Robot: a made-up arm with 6 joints.
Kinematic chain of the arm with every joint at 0, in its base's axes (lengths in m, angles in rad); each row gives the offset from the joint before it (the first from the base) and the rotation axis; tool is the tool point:
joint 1: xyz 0 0 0.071 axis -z
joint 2: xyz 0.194 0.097 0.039 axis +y
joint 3: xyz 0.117 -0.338 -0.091 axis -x
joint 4: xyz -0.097 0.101 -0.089 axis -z
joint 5: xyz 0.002 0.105 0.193 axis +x
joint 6: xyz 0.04 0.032 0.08 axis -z
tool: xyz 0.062 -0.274 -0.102
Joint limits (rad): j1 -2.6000..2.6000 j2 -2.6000..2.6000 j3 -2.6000..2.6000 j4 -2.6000..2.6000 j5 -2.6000..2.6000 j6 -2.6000..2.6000
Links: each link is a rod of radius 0.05 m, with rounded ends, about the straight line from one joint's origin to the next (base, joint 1, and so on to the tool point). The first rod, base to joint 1, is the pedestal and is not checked.
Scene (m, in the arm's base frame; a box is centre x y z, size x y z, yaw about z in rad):
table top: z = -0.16
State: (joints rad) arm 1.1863 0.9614 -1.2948 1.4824 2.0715 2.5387
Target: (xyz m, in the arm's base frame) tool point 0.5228 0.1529 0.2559
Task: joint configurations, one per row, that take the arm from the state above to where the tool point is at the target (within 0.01 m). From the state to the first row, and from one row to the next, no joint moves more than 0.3 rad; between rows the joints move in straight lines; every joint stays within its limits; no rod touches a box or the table.
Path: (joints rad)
1: 0.9216 0.9496 -1.2121 1.4693 2.0186 2.5174
2: 0.6568 0.9379 -1.1294 1.4561 1.9658 2.4961
3: 0.3921 0.9261 -1.0467 1.4430 1.9129 2.4748
4: 0.1273 0.9143 -0.9640 1.4298 1.8601 2.4535
5: -0.1374 0.9026 -0.8813 1.4167 1.8072 2.4322
6: -0.4022 0.8908 -0.7986 1.4036 1.7544 2.4109
7: -0.6669 0.8790 -0.7159 1.3904 1.7015 2.3896

